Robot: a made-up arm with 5 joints.
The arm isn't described. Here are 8 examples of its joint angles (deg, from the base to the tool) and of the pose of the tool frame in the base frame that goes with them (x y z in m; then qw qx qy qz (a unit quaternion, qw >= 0)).
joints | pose
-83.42 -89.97 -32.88 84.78 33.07 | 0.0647 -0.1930 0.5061 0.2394 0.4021 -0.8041 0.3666
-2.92 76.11 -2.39 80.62 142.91 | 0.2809 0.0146 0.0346 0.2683 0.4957 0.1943 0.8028
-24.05 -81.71 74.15 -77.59 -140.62 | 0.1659 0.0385 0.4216 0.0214 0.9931 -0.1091 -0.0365
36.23 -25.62 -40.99 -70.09 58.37 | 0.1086 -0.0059 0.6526 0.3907 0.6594 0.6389 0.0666
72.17 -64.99 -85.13 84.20 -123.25 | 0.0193 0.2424 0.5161 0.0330 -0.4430 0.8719 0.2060
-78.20 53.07 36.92 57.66 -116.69 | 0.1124 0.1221 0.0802 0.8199 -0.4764 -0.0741 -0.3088
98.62 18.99 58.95 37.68 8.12 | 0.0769 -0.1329 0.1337 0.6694 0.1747 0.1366 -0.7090
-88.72 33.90 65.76 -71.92 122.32 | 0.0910 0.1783 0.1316 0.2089 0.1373 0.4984 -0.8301
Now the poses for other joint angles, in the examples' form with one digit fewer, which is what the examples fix.
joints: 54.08 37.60 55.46 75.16 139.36
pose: 0.144 -0.063 0.140 0.583 0.628 -0.059 0.512
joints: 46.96 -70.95 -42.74 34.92 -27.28
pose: -0.031 0.139 0.596 0.077 -0.146 -0.984 -0.061
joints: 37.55 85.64 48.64 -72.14 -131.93
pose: 0.157 -0.044 0.019 0.065 0.181 -0.159 -0.968
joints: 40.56 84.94 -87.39 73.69 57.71
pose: 0.406 -0.262 0.185 0.979 -0.121 -0.110 0.123
